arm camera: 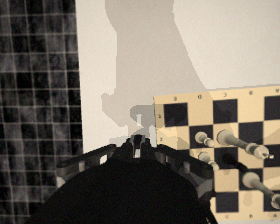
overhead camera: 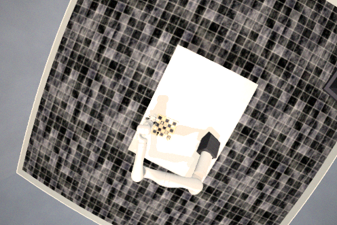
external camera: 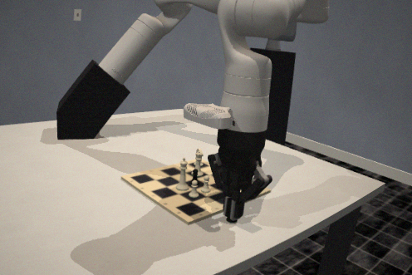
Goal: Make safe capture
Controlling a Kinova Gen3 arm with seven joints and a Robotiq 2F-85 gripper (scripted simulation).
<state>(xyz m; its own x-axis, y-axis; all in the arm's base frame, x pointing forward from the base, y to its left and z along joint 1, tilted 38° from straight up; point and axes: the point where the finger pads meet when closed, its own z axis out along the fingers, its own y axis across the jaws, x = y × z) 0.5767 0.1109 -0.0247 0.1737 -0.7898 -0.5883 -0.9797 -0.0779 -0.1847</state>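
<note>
The tall white piece lies 13 cm behind my hand, 3 cm to the right of it and 1 cm above it. Round my hand: tall black piece: 12 cm behind, 9 cm to the left, 1 cm above; then board: 14 cm behind, 2 cm below.
</note>
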